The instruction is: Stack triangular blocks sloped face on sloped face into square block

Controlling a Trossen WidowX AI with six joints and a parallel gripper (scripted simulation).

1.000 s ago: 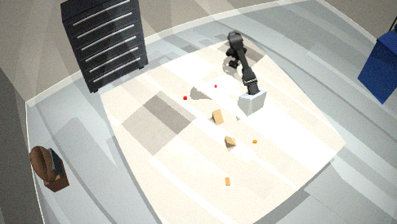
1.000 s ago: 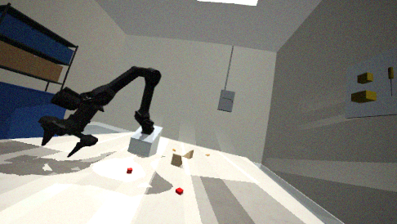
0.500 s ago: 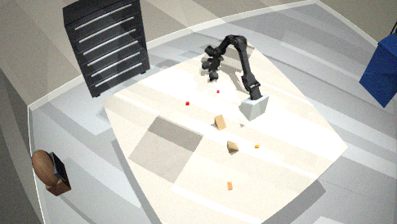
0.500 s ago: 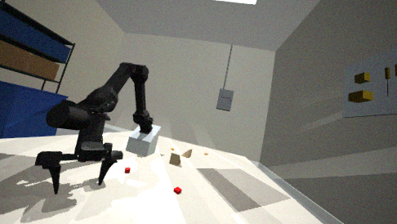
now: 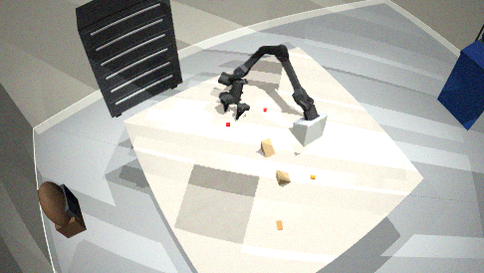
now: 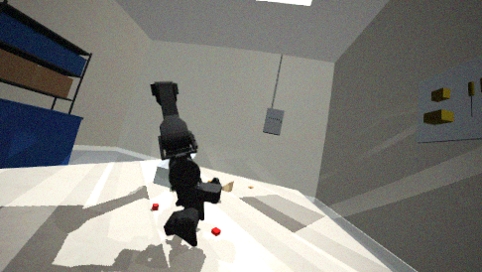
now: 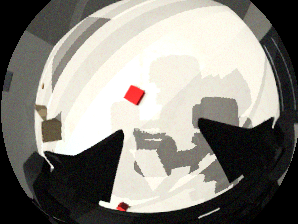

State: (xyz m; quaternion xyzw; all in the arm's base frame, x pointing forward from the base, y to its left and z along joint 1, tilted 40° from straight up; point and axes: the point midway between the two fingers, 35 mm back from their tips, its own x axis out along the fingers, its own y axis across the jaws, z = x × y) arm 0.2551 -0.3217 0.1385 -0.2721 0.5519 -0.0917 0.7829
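Now: the tan triangular block 10 mm ahead of my gripper tip and 450 mm to the left of it. Also, from my gripper tip: small yellow piece: 120 mm behind, 540 mm to the left, 10 mm below.
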